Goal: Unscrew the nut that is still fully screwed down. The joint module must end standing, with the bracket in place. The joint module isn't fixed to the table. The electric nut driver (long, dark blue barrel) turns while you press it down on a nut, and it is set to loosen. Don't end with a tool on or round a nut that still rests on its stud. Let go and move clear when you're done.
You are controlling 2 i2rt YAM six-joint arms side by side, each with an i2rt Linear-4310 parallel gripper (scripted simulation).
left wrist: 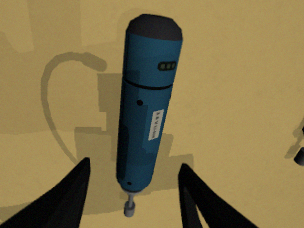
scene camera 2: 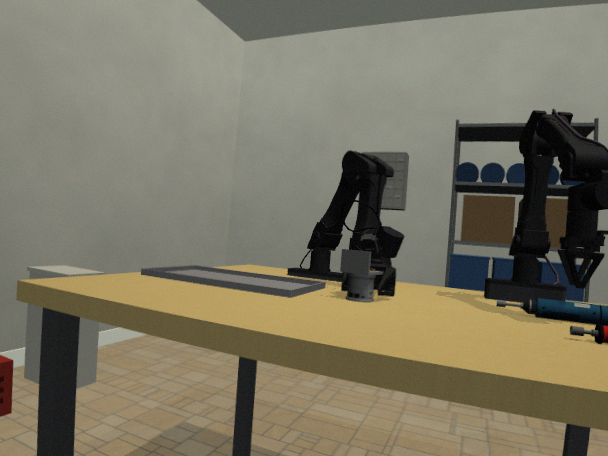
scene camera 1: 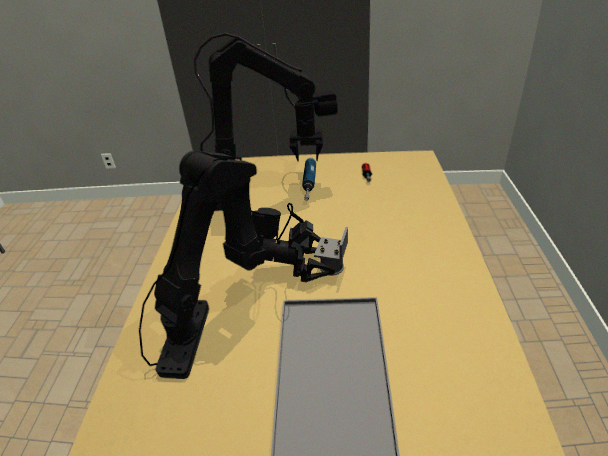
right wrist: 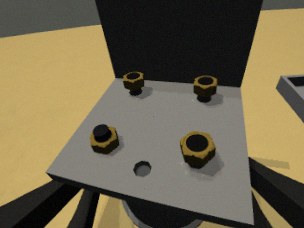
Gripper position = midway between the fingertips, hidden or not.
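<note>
Electric nut driver [left wrist: 153,43] visible; in the right wrist view it is out of frame. The right gripper [scene camera 1: 334,260] is visible, also at [right wrist: 163,159]. The left gripper [scene camera 2: 576,286] is visible too, also at [left wrist: 136,167] and [scene camera 1: 307,160].
</note>
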